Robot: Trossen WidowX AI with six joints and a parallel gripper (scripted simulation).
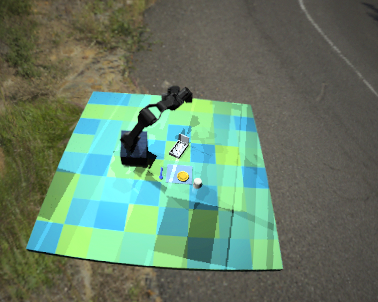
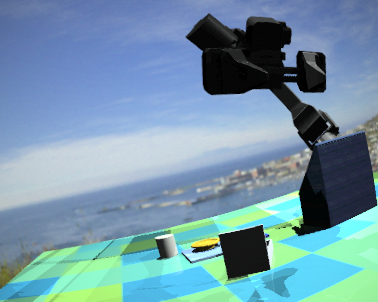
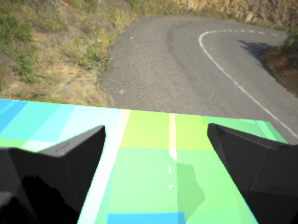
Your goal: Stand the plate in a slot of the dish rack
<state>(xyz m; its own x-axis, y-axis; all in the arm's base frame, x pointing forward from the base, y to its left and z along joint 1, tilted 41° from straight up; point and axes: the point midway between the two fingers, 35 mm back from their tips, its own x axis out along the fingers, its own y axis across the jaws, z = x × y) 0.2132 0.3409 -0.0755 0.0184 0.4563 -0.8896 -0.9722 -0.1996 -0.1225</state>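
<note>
Now: the yellow plate 100 mm ahead of my gripper tip, 440 mm to the right of it and 250 mm below it. Round my gripper tip: dish rack: 50 mm ahead, 230 mm to the right, 240 mm below; cup: 190 mm ahead, 480 mm to the right, 240 mm below.
</note>
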